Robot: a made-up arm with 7 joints.
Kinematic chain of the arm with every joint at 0, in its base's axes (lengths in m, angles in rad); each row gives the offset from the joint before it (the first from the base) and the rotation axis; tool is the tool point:
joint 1: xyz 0 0 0.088 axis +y
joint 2: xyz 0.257 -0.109 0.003 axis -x
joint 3: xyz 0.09 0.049 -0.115 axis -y
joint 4: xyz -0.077 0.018 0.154 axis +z
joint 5: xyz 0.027 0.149 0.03 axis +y
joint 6: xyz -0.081 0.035 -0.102 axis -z
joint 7: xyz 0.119 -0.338 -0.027 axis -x
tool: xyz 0.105 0.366 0
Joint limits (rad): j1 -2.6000..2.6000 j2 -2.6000..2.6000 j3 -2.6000..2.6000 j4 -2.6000..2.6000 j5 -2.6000..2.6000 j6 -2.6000..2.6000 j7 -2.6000..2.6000
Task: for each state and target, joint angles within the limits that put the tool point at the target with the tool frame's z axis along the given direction. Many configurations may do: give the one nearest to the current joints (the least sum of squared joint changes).
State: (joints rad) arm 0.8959 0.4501 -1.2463 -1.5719 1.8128 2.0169 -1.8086
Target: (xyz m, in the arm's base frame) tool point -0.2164 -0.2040 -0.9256 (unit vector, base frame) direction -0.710 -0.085 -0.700
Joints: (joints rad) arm 1.4994 0.2103 -1.5770 -1.4228 1.3032 2.4566 -1.3612
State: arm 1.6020 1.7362 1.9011 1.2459 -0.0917 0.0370 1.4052
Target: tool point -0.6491 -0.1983 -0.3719 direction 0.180 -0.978 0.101
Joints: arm 1.9323 1.1780 1.6540 1.3452 -0.0037 -0.7609 1.3376
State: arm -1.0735 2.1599 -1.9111 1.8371 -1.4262 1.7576 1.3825
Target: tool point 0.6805 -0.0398 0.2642 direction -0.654 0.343 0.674
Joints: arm -1.0595 1.7270 -0.9289 1.8189 -2.0142 1.2499 0.8194
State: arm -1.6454 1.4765 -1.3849 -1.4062 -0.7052 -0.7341 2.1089
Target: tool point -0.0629 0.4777 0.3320 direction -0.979 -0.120 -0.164
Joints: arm -1.7132 2.0250 -0.8880 -1.7496 -1.2488 -0.1870 2.5481
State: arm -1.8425 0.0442 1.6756 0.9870 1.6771 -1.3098 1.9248
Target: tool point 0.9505 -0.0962 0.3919 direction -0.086 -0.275 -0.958
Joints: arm -1.3851 -0.0067 1.6317 0.8617 1.7740 -1.7424 2.0033
